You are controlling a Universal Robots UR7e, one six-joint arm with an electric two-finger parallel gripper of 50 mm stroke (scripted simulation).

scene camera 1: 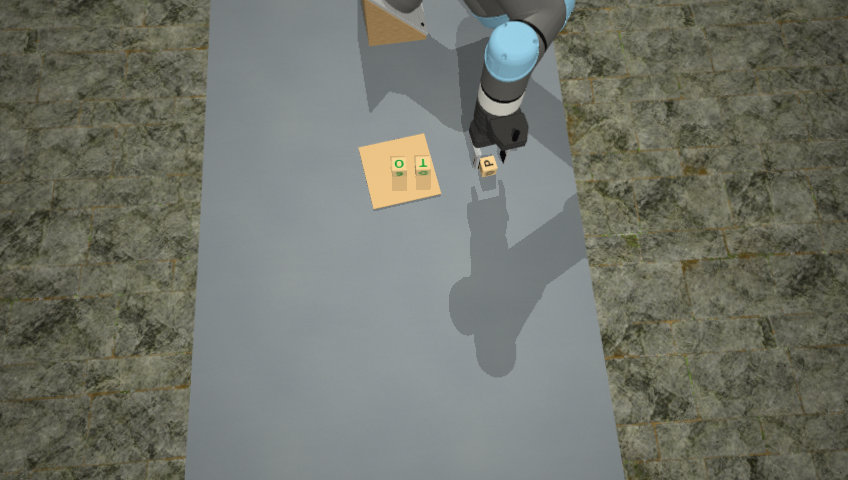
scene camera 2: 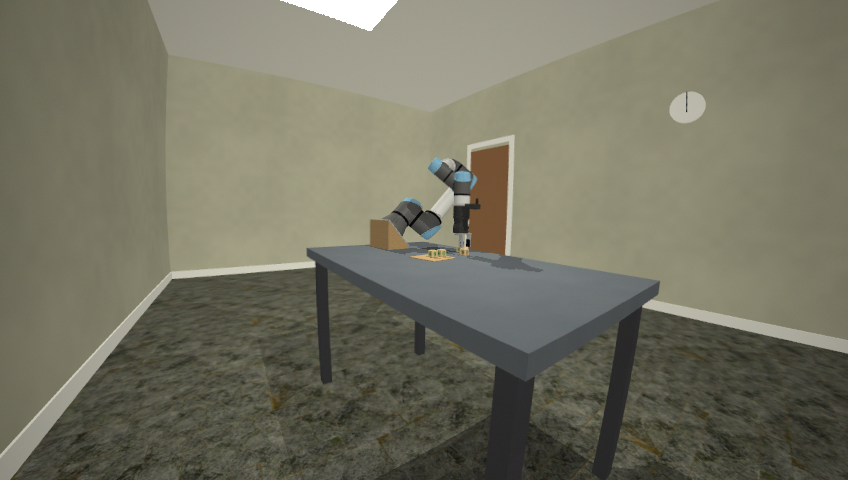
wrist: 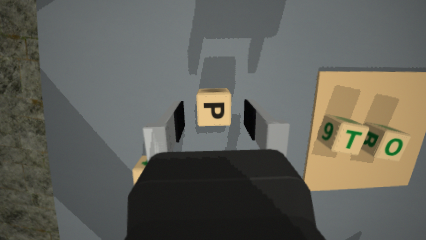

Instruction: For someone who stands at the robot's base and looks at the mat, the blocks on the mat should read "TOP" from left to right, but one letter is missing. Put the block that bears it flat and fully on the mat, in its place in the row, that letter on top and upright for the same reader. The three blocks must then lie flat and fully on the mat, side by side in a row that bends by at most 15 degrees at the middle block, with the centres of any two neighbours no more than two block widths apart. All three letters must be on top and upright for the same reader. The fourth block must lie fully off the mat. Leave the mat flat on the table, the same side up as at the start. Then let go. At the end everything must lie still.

Path:
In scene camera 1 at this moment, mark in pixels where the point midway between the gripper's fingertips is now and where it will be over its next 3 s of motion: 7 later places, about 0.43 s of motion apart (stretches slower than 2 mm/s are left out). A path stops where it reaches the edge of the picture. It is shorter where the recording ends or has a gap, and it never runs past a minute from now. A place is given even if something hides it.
My gripper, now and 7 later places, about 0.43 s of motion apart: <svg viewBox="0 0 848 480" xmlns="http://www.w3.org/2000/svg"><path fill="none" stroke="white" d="M489 161L487 164L487 168L486 169L488 163L492 150L493 146L491 147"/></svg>

